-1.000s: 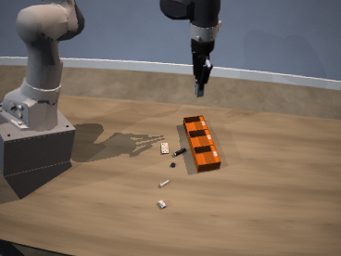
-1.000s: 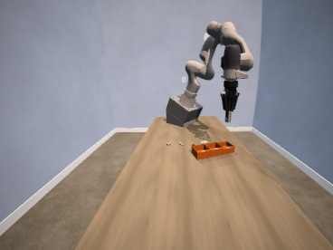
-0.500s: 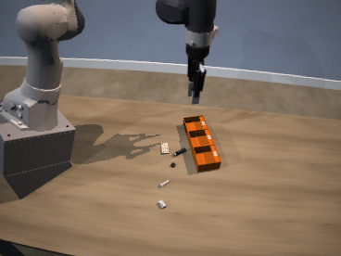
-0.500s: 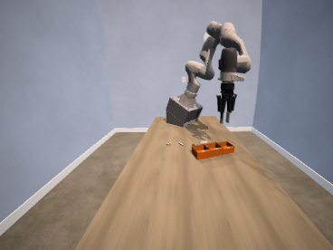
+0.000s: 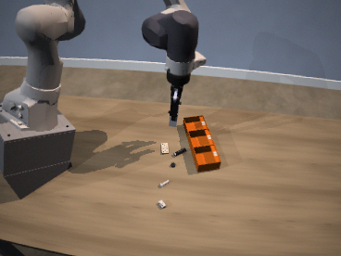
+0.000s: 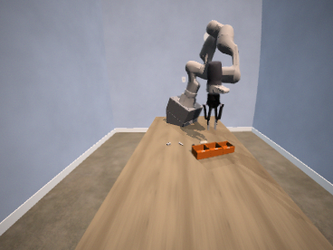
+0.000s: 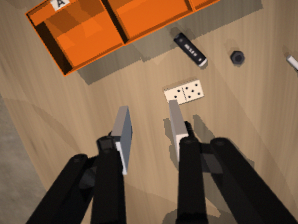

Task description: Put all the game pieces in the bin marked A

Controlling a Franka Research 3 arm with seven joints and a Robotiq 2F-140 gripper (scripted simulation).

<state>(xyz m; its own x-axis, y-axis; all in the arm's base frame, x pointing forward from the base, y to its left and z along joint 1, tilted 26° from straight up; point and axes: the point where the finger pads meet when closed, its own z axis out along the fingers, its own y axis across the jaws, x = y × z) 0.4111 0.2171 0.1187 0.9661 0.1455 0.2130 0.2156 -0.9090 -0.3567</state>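
Right now my hand is 2 cm past the white domino, 5 cm to the left of it and 14 cm above it. The rest, counted from my hand: orange bin: 10 cm ahead, 2 cm to the left, 12 cm below; black nut: 4 cm ahead, 11 cm to the right, 14 cm below; black cylinder: 4 cm ahead, 5 cm to the right, 14 cm below.
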